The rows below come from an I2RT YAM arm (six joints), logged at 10 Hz.
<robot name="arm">
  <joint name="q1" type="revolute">
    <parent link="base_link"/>
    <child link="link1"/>
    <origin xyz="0 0 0.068"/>
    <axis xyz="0 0 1"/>
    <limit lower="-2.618" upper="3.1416"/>
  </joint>
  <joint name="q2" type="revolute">
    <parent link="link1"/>
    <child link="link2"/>
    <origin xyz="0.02 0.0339 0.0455"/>
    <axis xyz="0 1 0"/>
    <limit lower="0" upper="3.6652"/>
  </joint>
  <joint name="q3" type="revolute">
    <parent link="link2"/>
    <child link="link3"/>
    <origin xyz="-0.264 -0.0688 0"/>
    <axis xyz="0 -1 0"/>
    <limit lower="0" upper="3.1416"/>
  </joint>
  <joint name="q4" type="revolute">
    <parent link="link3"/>
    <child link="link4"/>
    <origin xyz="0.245 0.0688 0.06"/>
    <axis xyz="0 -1 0"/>
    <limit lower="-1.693" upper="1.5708"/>
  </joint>
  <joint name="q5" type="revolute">
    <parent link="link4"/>
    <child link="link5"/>
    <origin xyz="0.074 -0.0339 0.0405"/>
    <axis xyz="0 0 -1"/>
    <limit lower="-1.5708" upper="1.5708"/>
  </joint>
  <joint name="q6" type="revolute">
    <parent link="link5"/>
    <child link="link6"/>
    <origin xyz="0.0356 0 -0.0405"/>
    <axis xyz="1 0 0"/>
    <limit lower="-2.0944" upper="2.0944"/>
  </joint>
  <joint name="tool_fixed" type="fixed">
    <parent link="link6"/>
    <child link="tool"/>
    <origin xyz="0 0 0" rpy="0 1.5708 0"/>
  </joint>
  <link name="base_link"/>
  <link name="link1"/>
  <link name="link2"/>
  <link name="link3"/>
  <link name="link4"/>
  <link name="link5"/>
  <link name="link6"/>
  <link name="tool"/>
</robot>
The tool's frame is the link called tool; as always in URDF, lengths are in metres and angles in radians.
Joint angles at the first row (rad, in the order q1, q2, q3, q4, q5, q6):
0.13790 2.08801 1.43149 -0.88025 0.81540 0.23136
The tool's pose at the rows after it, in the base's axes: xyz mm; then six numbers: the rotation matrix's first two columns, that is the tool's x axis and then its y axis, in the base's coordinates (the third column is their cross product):
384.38 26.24 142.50 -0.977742 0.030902 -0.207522 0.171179 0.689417 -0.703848
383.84 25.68 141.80 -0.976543 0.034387 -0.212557 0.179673 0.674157 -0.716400
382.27 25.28 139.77 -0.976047 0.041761 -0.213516 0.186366 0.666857 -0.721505
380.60 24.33 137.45 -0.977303 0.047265 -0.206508 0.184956 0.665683 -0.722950
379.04 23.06 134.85 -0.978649 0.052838 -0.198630 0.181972 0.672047 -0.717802
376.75 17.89 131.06 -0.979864 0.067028 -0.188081 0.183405 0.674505 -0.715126
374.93 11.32 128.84 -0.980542 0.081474 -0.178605 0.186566 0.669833 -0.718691
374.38 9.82 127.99 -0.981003 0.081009 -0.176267 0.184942 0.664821 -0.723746
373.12 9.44 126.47 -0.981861 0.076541 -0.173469 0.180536 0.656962 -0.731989
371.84 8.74 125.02 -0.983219 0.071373 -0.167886 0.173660 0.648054 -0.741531
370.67 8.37 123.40 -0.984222 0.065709 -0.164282 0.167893 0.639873 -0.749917
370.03 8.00 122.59 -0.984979 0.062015 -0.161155 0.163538 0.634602 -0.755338
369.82 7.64 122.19 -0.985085 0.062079 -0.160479 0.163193 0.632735 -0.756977
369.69 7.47 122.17 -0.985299 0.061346 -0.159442 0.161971 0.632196 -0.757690
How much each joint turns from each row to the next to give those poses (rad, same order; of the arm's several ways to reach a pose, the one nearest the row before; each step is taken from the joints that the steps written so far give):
-0.00191 0.00037 -0.00077 -0.00038 0.00802 0.01105
0.00000 0.00189 -0.00231 -0.00191 0.02021 0.01069
0.00002 0.00155 -0.00724 -0.00191 0.00801 0.01376
-0.00193 0.00153 -0.00759 -0.00230 -0.00076 0.00569
-0.00344 0.00039 -0.00955 0.00346 -0.01068 0.00037
-0.01334 0.00035 -0.01528 0.00647 -0.00801 -0.00037
-0.01679 -0.00035 -0.01067 0.00192 0.00152 -0.00228
-0.00343 -0.00001 -0.00459 0.00381 0.00649 -0.00382
0.00001 -0.00039 -0.00877 0.00608 0.01106 -0.00341
-0.00077 0.00000 -0.00804 0.00424 0.01221 -0.00536
0.00002 0.00000 -0.00874 0.00720 0.01144 -0.00531
-0.00039 0.00002 -0.00457 0.00344 0.00725 -0.00420
-0.00078 0.00035 -0.00154 0.00115 0.00229 -0.00041
-0.00037 -0.00037 -0.00078 0.00041 0.00076 -0.00152

